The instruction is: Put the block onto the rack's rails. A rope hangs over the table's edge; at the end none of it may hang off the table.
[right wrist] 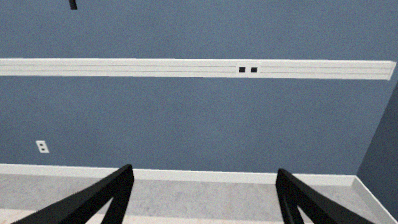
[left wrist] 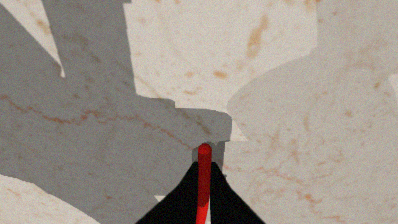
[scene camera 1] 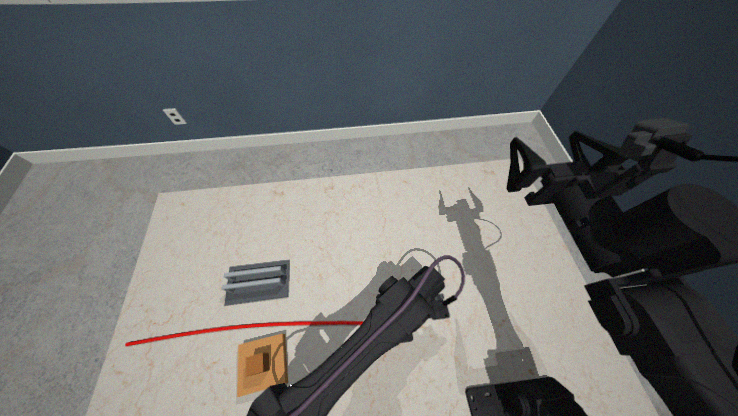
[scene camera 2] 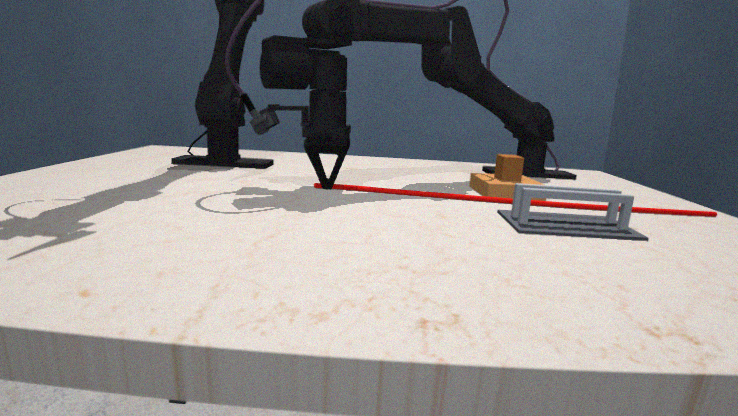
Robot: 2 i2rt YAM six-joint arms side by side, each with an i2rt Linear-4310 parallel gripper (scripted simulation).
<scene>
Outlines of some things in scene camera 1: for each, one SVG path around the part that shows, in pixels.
My right gripper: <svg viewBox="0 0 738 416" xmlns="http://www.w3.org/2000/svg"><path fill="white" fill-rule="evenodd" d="M506 189L508 192L518 192L522 188L530 187L541 177L542 180L540 182L543 187L536 193L529 192L524 197L528 206L554 203L571 234L572 231L585 227L582 220L586 218L589 223L593 224L609 218L606 213L610 214L612 219L623 213L612 196L622 195L654 175L666 173L677 167L674 162L679 155L665 150L665 146L671 141L686 145L692 135L681 133L654 137L650 142L656 145L652 154L642 156L638 164L628 170L624 165L620 166L629 158L618 155L619 147L596 140L578 131L574 131L569 136L575 162L546 164L524 142L514 137L510 143L510 169ZM517 150L520 152L524 162L524 170L522 170L521 173ZM579 141L602 153L603 157L591 166L582 151Z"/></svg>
A grey rack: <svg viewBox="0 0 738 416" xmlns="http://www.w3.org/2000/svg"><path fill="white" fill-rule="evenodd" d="M290 260L229 267L229 273L224 273L223 276L228 279L227 285L222 285L222 290L227 291L224 306L289 297Z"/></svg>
An orange block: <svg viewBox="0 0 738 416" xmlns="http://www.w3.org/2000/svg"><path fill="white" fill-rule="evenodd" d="M285 334L238 345L237 397L265 390L271 385L288 383Z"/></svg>
</scene>
